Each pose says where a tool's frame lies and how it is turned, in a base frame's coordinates. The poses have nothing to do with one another.
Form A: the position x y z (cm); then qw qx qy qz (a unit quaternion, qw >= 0).
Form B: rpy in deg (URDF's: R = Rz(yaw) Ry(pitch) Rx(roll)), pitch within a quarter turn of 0, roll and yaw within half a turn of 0; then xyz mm. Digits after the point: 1 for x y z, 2 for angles.
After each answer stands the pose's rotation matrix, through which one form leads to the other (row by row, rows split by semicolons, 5 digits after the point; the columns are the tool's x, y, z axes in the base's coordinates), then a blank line. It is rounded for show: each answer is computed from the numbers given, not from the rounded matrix.
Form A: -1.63 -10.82 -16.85 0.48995 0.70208 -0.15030 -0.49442
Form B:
92.12 33.16 -56.18 -16.3 -108.2 -168.5
0.46592 0.27343 -0.84152; -0.69552 -0.47472 -0.53934; -0.54696 0.83658 -0.03100

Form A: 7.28 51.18 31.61 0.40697 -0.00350 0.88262 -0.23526
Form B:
-143.16 45.79 -163.53 72.8 511.8 316.1
-0.66873 0.18531 0.72004; -0.19767 0.88928 -0.41244; -0.71675 -0.41814 -0.55806

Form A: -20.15 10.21 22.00 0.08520 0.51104 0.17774 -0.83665
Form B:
-26.91 62.30 175.17 -201.5 102.1 220.0
-0.46316 0.32423 -0.82484; 0.03910 -0.92230 -0.38450; -0.88541 -0.21033 0.41449

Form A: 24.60 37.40 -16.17 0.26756 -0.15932 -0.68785 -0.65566
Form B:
89.79 -35.24 -170.72 246.0 374.0 -161.7
-0.80606 0.57003 -0.15916; -0.13168 0.08945 0.98725; 0.57700 0.81674 0.00296

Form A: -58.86 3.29 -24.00 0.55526 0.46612 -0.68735 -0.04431
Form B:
123.26 -46.22 -85.76 -588.6 32.9 -240.0
0.05117 -0.59157 -0.80463; -0.68999 0.56154 -0.45672; 0.72201 0.57855 -0.37944

